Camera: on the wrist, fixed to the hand. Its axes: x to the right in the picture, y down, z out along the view.
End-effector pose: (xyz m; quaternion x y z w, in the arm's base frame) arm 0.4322 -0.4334 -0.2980 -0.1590 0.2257 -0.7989 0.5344
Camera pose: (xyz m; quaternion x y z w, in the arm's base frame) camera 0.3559 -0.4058 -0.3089 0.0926 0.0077 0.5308 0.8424
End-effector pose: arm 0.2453 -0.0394 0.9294 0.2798 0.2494 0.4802 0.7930
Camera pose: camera 0.2510 -0.0499 0.8484 -0.3877 0.3987 -0.7132 0.4267
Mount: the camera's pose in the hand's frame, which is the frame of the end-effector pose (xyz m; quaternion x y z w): 0.0032 -0.0629 -0.0523 0.0575 -0.1964 0.9788 0.0131
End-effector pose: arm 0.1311 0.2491 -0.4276 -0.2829 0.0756 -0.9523 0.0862
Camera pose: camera 0.0920 0.3147 -0.4571 -0.1118 0.2062 0.1231 0.9643
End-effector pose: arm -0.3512 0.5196 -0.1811 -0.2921 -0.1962 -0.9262 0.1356
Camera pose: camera -0.4023 0.5518 -0.2364 -0.3699 0.2034 0.1892 0.8865
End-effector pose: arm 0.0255 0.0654 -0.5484 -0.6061 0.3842 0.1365 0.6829
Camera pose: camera 0.0499 0.0014 -0.5036 -0.4342 -0.4720 -0.7671 0.0144
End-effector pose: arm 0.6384 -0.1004 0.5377 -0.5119 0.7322 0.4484 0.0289
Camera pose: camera 0.7075 -0.1432 0.5278 -0.7996 -0.5307 -0.0926 0.2653
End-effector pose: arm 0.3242 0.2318 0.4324 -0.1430 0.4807 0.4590 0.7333
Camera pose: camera 0.3456 0.1656 0.3892 -0.6009 -0.0286 -0.7242 0.3370
